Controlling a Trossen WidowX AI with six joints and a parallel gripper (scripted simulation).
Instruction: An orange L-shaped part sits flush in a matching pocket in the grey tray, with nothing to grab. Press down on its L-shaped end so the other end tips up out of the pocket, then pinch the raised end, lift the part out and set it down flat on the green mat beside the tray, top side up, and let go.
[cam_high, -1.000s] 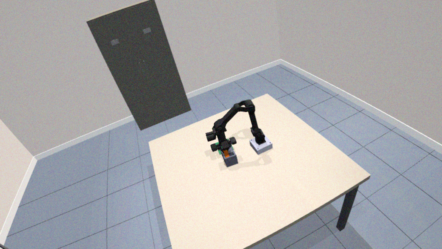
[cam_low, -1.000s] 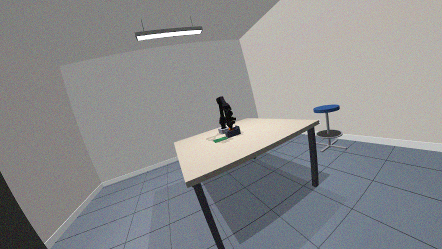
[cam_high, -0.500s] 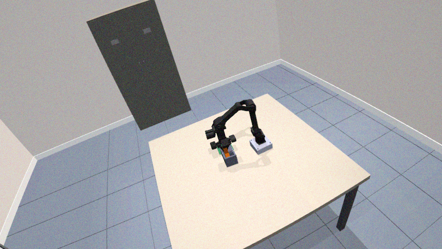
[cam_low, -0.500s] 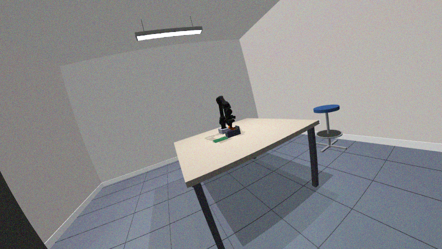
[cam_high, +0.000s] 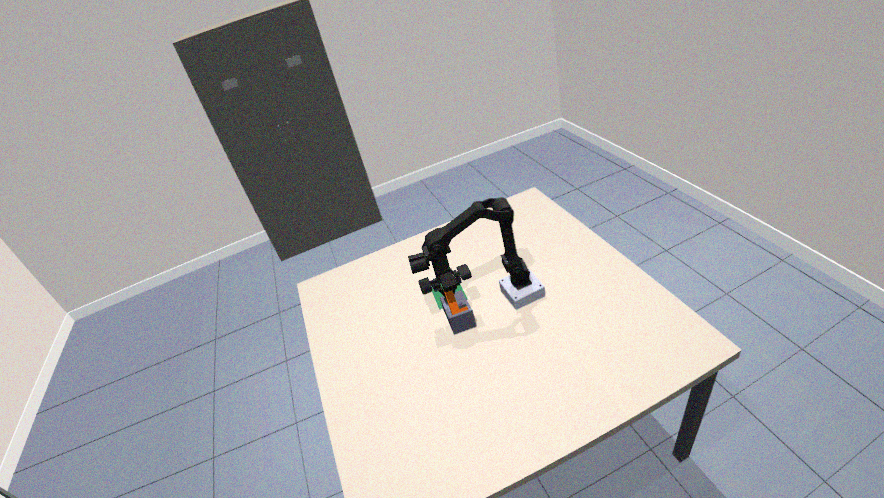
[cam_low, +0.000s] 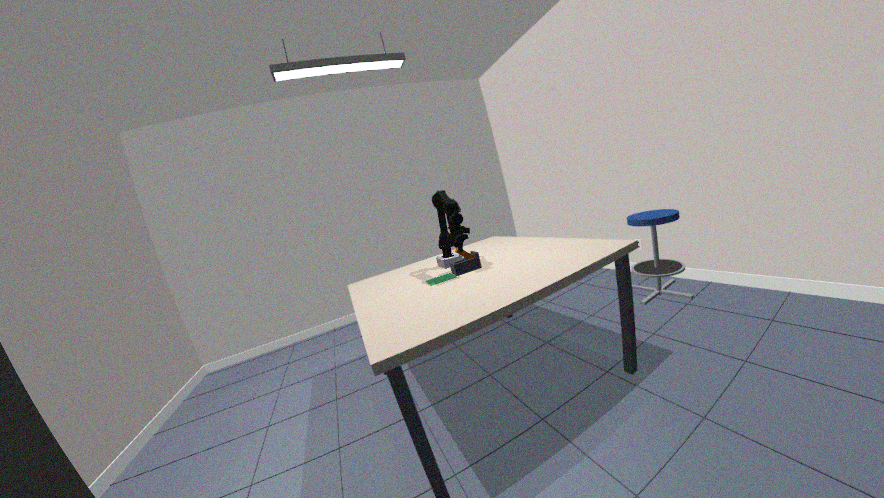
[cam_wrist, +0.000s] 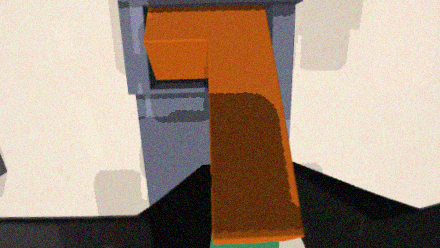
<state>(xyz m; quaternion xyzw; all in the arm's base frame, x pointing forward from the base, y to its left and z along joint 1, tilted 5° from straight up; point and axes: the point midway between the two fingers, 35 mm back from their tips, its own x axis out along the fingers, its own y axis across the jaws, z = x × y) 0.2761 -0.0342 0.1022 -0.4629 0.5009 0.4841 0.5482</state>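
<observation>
The green mat is 140 mm to the right of my gripper tip, 130 mm below it and 30 mm behind it. From my gripper tip the other things lie so: orange L-shaped part 30 mm to the left, 30 mm below, 10 mm behind.
</observation>
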